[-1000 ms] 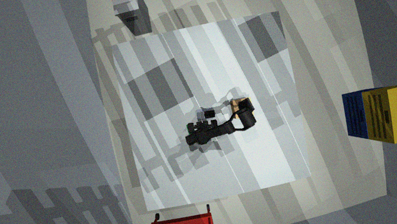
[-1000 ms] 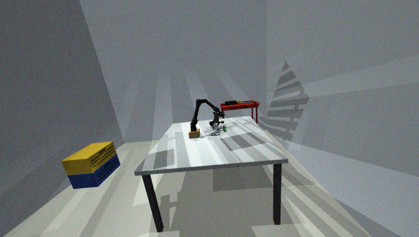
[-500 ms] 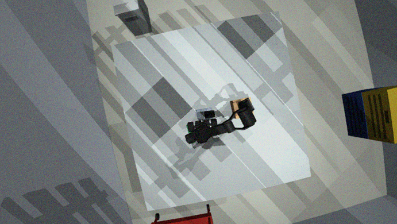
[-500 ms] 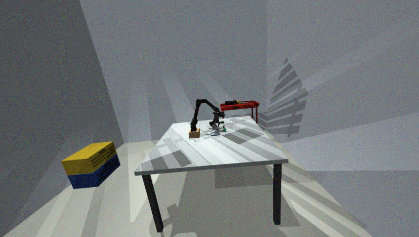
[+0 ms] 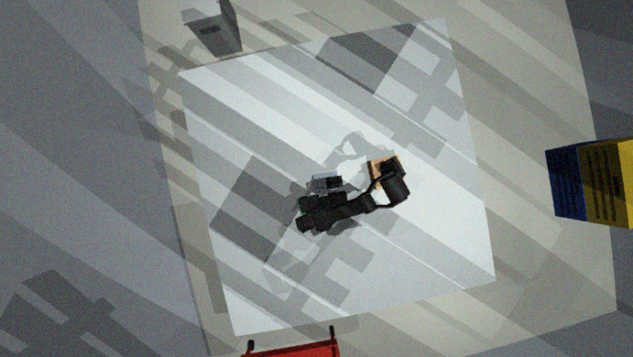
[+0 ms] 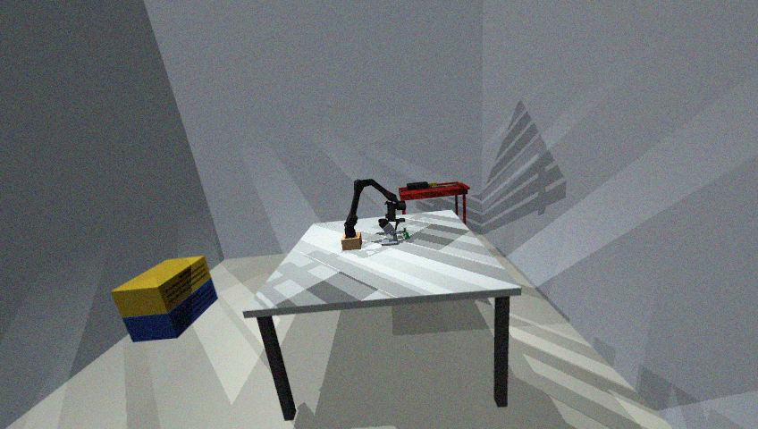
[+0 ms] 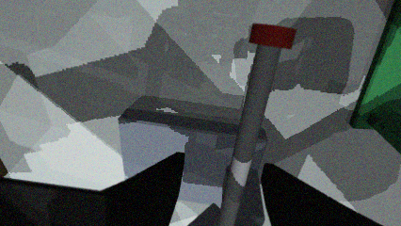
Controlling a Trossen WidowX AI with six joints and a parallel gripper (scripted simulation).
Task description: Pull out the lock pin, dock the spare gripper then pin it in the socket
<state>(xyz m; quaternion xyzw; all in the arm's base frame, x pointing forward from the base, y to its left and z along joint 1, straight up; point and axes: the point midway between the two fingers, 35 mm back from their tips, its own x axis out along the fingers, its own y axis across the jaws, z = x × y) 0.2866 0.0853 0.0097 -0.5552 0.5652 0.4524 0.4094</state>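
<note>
My gripper tip is now 10 mm past the grey mount, 50 mm to the left of it and 10 mm above it. From my gripper tip the other things lie so: spare gripper: 20 mm behind, 50 mm to the right, 60 mm above; green part: 90 mm ahead, 80 mm to the left, 40 mm below.
</note>
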